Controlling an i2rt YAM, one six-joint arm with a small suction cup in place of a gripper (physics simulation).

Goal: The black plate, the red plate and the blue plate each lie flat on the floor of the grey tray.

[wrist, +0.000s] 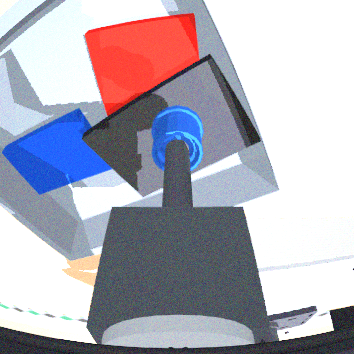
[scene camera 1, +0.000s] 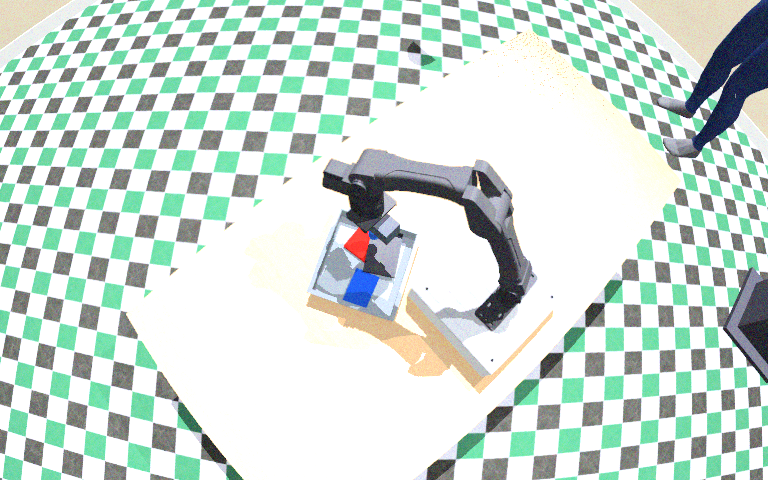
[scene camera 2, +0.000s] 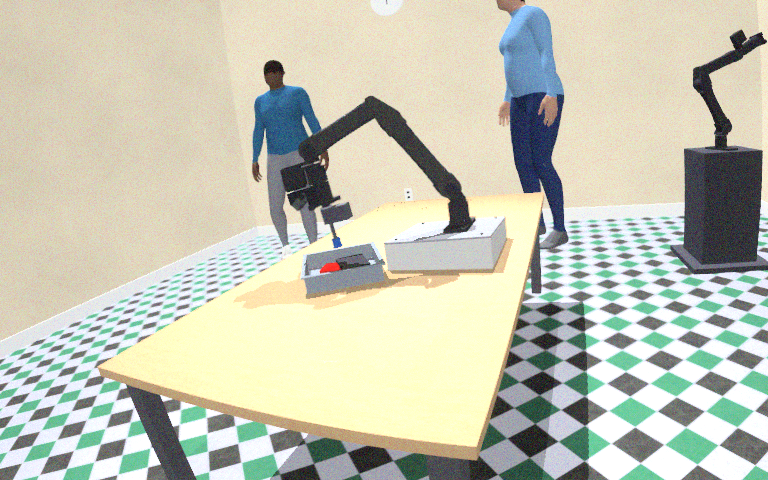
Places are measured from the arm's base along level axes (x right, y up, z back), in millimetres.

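Pixels of known places: hand, tool point: [wrist: 176, 128] [scene camera 2: 338, 246]; arm's base, link origin: [scene camera 1: 507, 295] [scene camera 2: 460, 226].
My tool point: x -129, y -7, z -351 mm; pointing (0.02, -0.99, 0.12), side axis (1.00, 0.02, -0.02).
Ahead of a thing's pixels: the offset from my tool point to its top centre. Level surfaces: height alone.
The grey tray {dz +31, dx -60, dy -19 mm} [scene camera 1: 412, 249] [scene camera 2: 345, 281] [wrist: 255, 180] stands on the table. The red plate {dz +4, dx -18, dy -55 mm} [scene camera 1: 357, 244] [scene camera 2: 330, 267] [wrist: 140, 60] and the blue plate {dz +69, dx -111, dy -55 mm} [scene camera 1: 361, 288] [wrist: 60, 150] lie in it, apart. The blue plate does not show in scene camera 2. The black plate {dz +40, dx -3, dy -46 mm} [scene camera 1: 390, 249] [scene camera 2: 353, 261] [wrist: 215, 110] is in the tray beside the right wall; it overlaps a corner of the red plate and one of the blue plate and looks raised there. My suction cup [scene camera 1: 373, 236] [scene camera 2: 336, 242] [wrist: 177, 125] is open, with nothing on it, above the tray and apart from the plates.
The arm's white base box [scene camera 1: 447, 333] [scene camera 2: 444, 254] stands close beside the tray on the table {dy -69 mm} [scene camera 1: 283, 367] [scene camera 2: 311, 350]. Two people [scene camera 2: 283, 124] [scene camera 2: 526, 56] stand behind the table. Another arm stands on a dark pedestal [scene camera 2: 722, 203] at the right.
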